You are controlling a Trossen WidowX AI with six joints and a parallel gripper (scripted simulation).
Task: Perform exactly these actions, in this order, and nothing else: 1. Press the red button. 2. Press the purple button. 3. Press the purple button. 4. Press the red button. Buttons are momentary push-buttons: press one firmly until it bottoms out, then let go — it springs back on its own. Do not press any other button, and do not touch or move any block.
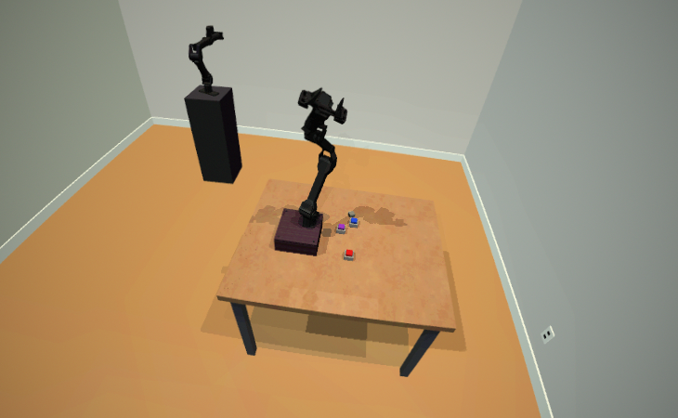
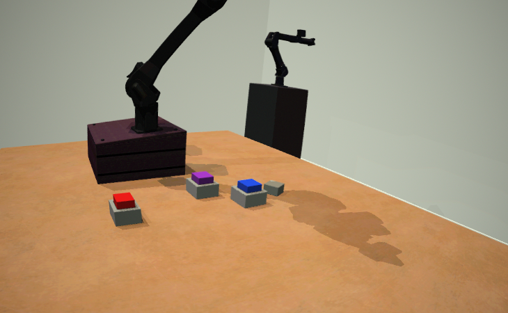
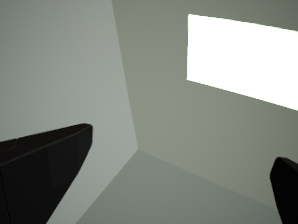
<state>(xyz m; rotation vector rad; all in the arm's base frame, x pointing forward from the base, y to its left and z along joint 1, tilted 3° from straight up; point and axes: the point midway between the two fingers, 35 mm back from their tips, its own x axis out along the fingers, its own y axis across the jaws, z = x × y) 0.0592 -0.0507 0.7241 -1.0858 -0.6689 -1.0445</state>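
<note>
My gripper tip is 150 mm short of the red button, 20 mm to the left of it and 810 mm above it. The rest, counted from my gripper tip: purple button 90 mm ahead, 170 mm to the left, 810 mm below; small grey block 150 mm ahead, 300 mm to the left, 830 mm below; blue button 160 mm ahead, 230 mm to the left, 810 mm below.
</note>
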